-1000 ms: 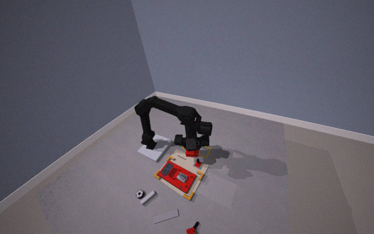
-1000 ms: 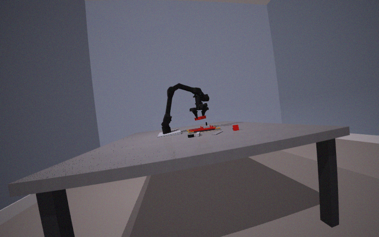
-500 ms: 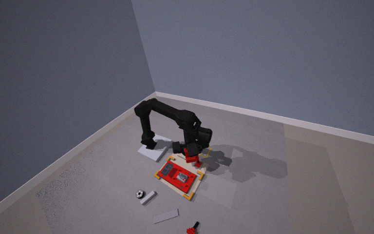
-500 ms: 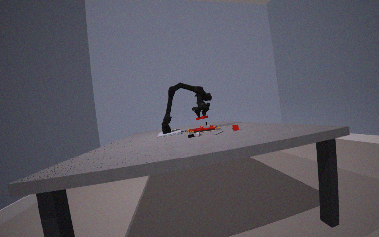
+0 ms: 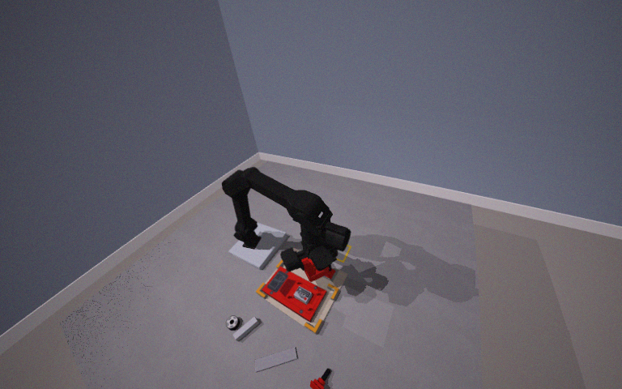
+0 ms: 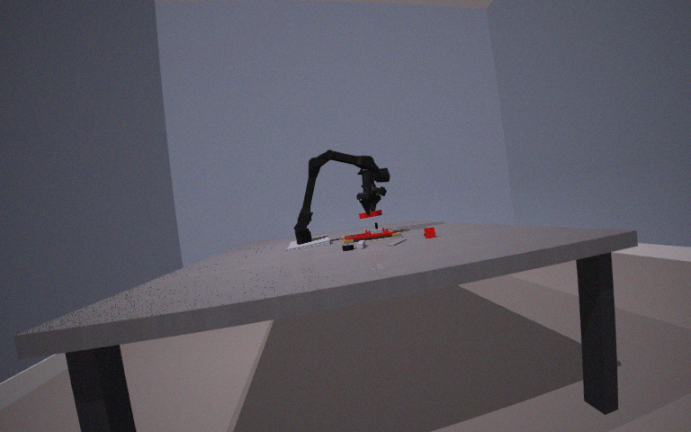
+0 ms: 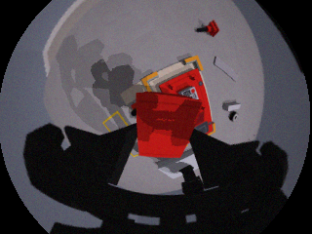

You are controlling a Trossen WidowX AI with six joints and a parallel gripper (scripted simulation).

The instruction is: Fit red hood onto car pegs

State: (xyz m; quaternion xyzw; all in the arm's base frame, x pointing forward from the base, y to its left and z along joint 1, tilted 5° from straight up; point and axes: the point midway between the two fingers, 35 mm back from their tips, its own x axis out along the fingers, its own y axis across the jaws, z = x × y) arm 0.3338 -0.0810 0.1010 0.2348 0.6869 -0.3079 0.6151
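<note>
Now: gripper tip 80 mm above the grey engine block, 70 mm to the left of it and 20 mm past it. From my gripper tip the other things lie so: wheel: 220 mm to the right, 210 mm behind, 100 mm below; red hood: right at my gripper tip.
</note>
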